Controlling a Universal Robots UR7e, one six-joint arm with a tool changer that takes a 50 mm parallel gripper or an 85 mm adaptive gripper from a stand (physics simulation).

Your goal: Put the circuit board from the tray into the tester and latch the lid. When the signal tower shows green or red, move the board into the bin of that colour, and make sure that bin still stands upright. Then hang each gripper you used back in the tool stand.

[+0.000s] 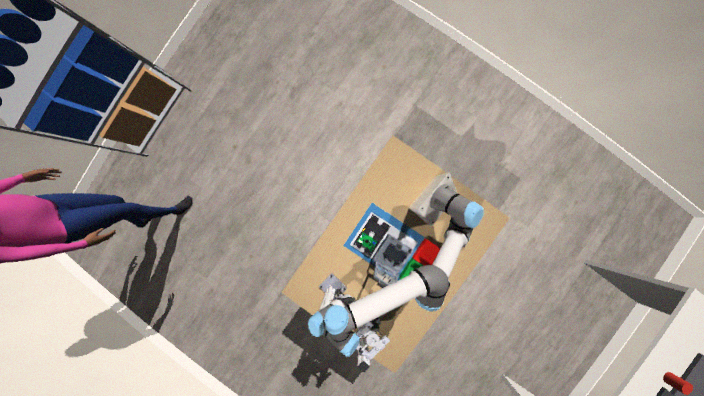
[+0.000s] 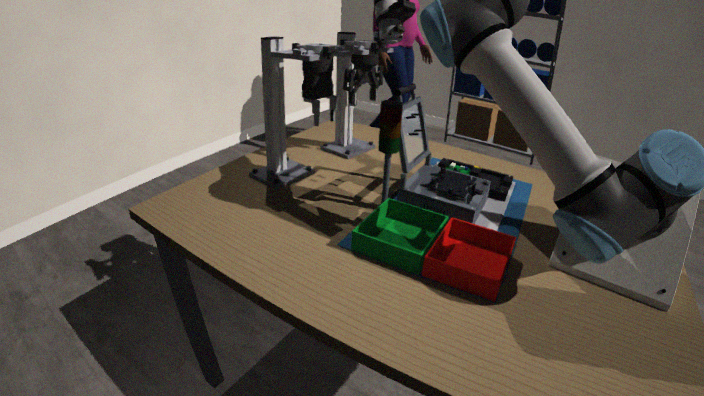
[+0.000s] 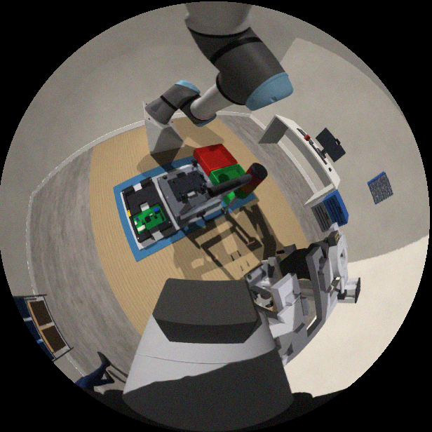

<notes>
In view: a green bin [image 2: 397, 233], a red bin [image 2: 469, 257], a parallel gripper [image 2: 317, 83] and an adaptive gripper [image 2: 366, 70].
The red bin is seen too in image 3 [image 3: 215, 156]. The parallel gripper also shows in image 3 [image 3: 333, 246]. The adaptive gripper shows as well in image 3 [image 3: 282, 324].
</notes>
